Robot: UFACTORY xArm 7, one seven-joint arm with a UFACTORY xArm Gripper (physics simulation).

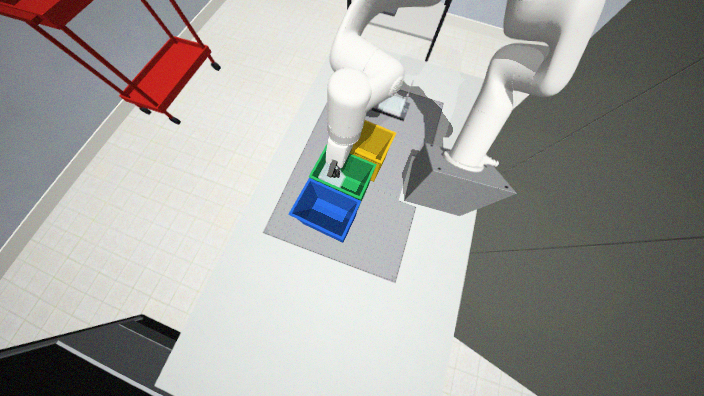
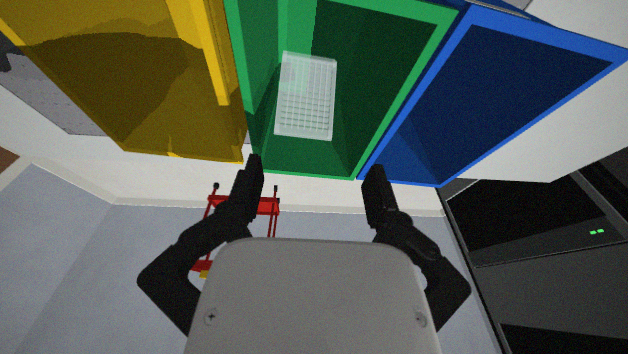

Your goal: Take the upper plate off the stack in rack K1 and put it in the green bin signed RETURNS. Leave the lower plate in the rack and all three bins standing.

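Places are measured from the arm's base along level axes (x right, y ahead, z up), in metres.
Pixels of known places: gripper, between the fingertips: (image 1: 340,162) (image 2: 315,170); arm's base, origin of its link: (image 1: 462,161).
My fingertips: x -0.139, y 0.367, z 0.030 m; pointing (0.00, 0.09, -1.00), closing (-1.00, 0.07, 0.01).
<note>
Ahead of a thing's pixels: the offset from my fingertips to its top centre. Level surfaces: height alone.
A clear-white gridded plate @(dx +0.012, dy +0.038, dz -0.107 m) (image 1: 338,181) (image 2: 306,96) lies inside the green bin @(dx -0.002, dy -0.008, dz -0.048 m) (image 1: 361,170) (image 2: 370,65), toward one end. My gripper (image 1: 334,170) (image 2: 315,170) is open and empty, above the bin with the plate apart from its fingers. The yellow bin @(dx +0.138, dy -0.040, dz -0.048 m) (image 1: 375,142) (image 2: 100,75) and the blue bin @(dx -0.135, dy +0.005, dz -0.048 m) (image 1: 330,207) (image 2: 500,90) stand upright on either side of the green one. Another pale plate @(dx +0.453, dy -0.079, dz -0.194 m) (image 1: 393,106) sits in the dark-edged rack @(dx +0.452, dy -0.089, dz -0.090 m) (image 1: 390,115) behind the yellow bin, partly hidden by the arm. The signs are not readable.
The bins stand close together on a grey mat @(dz -0.228 m) (image 1: 370,250) on the white table @(dz -0.241 m) (image 1: 300,320). A grey base block (image 1: 455,192) carries the arm to their right. A red cart (image 1: 167,75) (image 2: 245,205) stands on the floor, and a black cabinet (image 1: 100,350) is at the lower left.
</note>
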